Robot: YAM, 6 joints.
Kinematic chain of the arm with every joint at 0, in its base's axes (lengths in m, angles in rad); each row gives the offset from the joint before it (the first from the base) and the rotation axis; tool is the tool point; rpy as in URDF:
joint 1: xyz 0 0 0.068 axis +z
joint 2: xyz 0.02 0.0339 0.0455 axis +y
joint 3: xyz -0.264 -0.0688 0 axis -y
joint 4: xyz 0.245 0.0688 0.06 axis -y
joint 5: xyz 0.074 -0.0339 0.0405 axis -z
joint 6: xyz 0.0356 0 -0.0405 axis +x
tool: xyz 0 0 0 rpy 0 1.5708 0
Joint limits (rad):
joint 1: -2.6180..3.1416
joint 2: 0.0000..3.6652
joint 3: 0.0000..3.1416
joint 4: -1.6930..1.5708
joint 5: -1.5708..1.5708
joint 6: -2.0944..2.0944
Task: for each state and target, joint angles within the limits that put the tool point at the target. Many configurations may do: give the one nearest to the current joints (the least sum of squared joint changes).
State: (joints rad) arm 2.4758 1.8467 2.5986 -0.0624 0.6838 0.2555
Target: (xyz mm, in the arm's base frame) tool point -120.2 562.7 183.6
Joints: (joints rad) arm 1.8211 2.5354 2.1787 -0.1711 0.7005 0.2555
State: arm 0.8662 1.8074 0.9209 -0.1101 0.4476 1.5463
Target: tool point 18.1 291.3 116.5
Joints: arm 1.5538 1.6944 0.7556 -0.1894 0.3786 1.5463
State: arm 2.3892 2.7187 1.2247 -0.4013 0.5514 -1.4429
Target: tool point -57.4 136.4 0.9
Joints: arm 2.1121 2.2983 0.6239 -0.8447 0.6338 -1.4429
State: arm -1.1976 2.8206 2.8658 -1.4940 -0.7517 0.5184
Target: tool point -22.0 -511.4 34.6
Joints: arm -1.6595 3.0278 2.7453 -1.5181 -0.7169 0.5184
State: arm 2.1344 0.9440 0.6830 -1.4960 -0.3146 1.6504
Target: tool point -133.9 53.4 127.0
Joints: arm 2.6648 1.4516 0.5628 -1.1290 -0.4043 1.6504
